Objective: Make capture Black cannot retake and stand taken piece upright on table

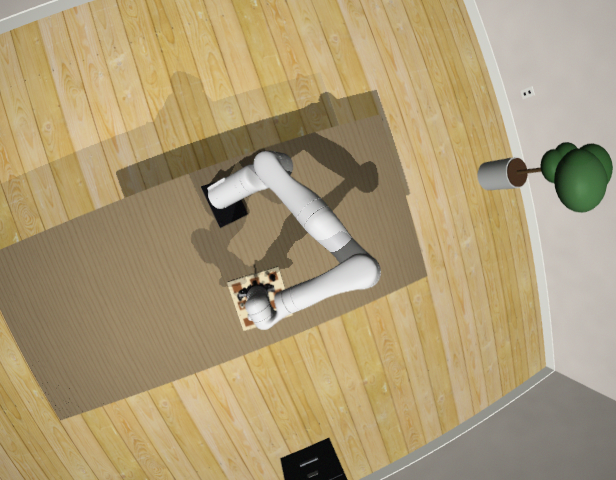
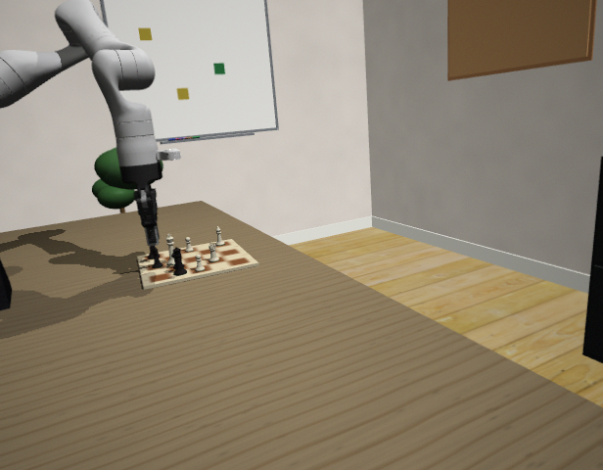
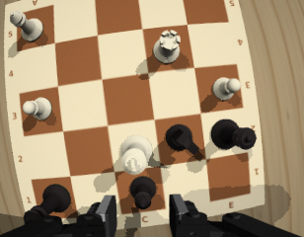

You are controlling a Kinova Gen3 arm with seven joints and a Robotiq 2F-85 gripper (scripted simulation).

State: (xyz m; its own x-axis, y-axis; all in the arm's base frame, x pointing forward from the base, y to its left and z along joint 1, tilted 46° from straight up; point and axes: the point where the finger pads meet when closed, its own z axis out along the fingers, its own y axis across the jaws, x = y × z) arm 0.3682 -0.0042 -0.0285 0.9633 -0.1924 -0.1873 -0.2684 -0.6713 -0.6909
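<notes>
The black pawn lies 5 cm below my hand. From my hand the other things lie so: tall black piece (1 cm ahead, 8 cm to the left, 4 cm below); then tall white piece (3 cm ahead, 4 cm below); then chessboard (7 cm ahead, 1 cm to the right, 7 cm below).
</notes>
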